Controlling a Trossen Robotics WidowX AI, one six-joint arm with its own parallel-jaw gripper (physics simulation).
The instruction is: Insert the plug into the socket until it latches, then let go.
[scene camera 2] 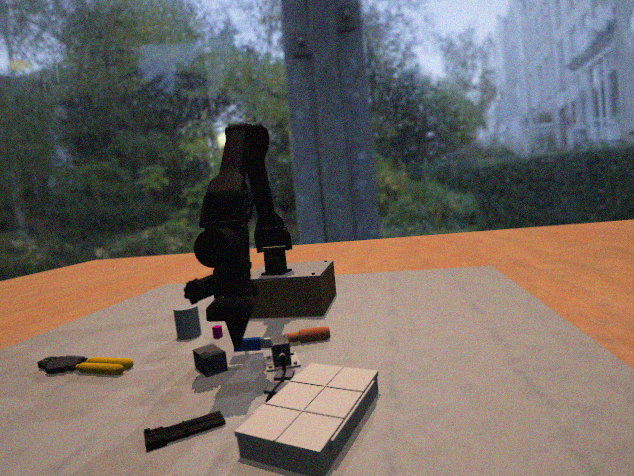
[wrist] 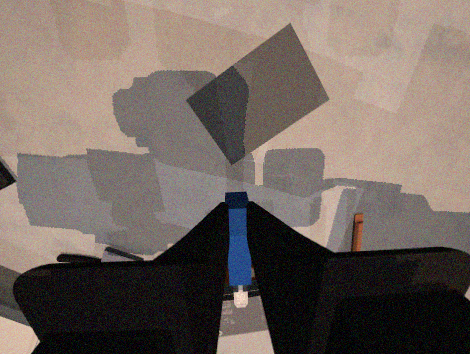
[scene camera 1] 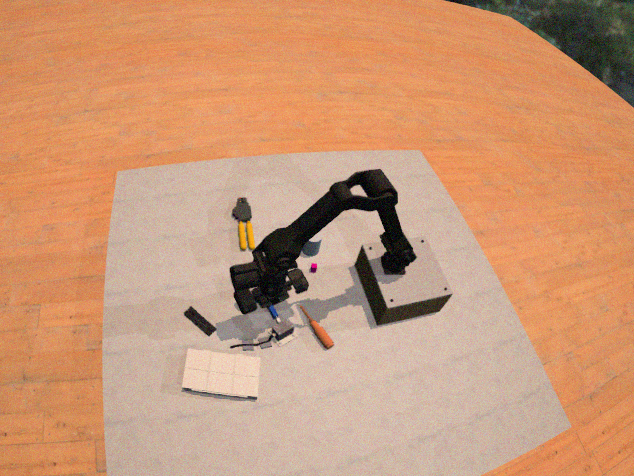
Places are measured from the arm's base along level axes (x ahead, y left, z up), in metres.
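Pixels of known places: gripper, fingertip midpoint: (scene camera 2: 237, 345) (wrist: 236, 209) (scene camera 1: 268, 305); arm's base at its link origin: (scene camera 2: 276, 272) (scene camera 1: 393, 265).
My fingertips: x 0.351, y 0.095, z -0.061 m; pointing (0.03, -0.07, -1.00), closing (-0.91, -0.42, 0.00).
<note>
For each thing: its top centre in the pictures, then the offset to it from my fingertips. "pt": a spot on its surface instead.
- blue plug at its top centre: (wrist: 239, 266) (scene camera 2: 251, 337) (scene camera 1: 273, 311) dx -0.012, dy +0.024, dz +0.011 m
- socket at its top centre: (wrist: 241, 317) (scene camera 2: 279, 340) (scene camera 1: 282, 327) dx -0.033, dy +0.067, dz +0.001 m
- white tip at a spot on its surface: (wrist: 241, 299) (scene camera 2: 267, 338) (scene camera 1: 278, 319) pt dx -0.024, dy +0.048, dz +0.007 m
- grey block at its top centre: (wrist: 258, 99) (scene camera 2: 208, 350) dx +0.012, dy -0.055, dz -0.008 m
- orange screwdriver at its top centre: (scene camera 2: 292, 331) (scene camera 1: 315, 323) dx -0.126, dy +0.047, dz -0.016 m
- tiled box at its top centre: (scene camera 2: 314, 397) (scene camera 1: 221, 372) dx +0.126, dy +0.197, dz -0.008 m
- black bar at its top centre: (scene camera 2: 184, 422) (scene camera 1: 199, 319) dx +0.191, dy +0.037, dz -0.028 m
- pliers at a spot on its surface: (scene camera 2: 104, 365) (scene camera 1: 241, 238) pt dx +0.082, dy -0.248, dz -0.024 m
- magenta cube at its top centre: (scene camera 2: 216, 326) (scene camera 1: 314, 265) dx -0.138, dy -0.149, dz -0.018 m
- cylinder at its top centre: (scene camera 2: 185, 307) (scene camera 1: 313, 234) dx -0.136, dy -0.229, dz +0.027 m
The blue plug (scene camera 1: 273, 311) (scene camera 2: 250, 343) (wrist: 239, 250) has a white tip and is held clear of the mat, roughly level. My gripper (scene camera 1: 268, 303) (scene camera 2: 238, 346) (wrist: 236, 209) is shut on the blue plug at its rear end, with a finger on each side. The socket (scene camera 1: 282, 330) (scene camera 2: 281, 354) is a dark box on a white plate with a black cable. The white tip (scene camera 1: 278, 319) (scene camera 2: 265, 342) (wrist: 241, 299) points at the socket, near its top edge, and looks slightly apart from it. In the wrist view the fingers hide most of the socket area, and its opening does not show.
A grey block (scene camera 2: 209, 359) (wrist: 285, 85) stands behind the plug. An orange screwdriver (scene camera 1: 321, 334) (scene camera 2: 309, 334) lies beside the socket. A tiled box (scene camera 1: 221, 369) (scene camera 2: 312, 432), black bar (scene camera 1: 199, 320) (scene camera 2: 184, 431), pliers (scene camera 1: 246, 234) (scene camera 2: 104, 365), magenta cube (scene camera 1: 313, 267) and cylinder (scene camera 1: 311, 247) (scene camera 2: 187, 322) are around.
</note>
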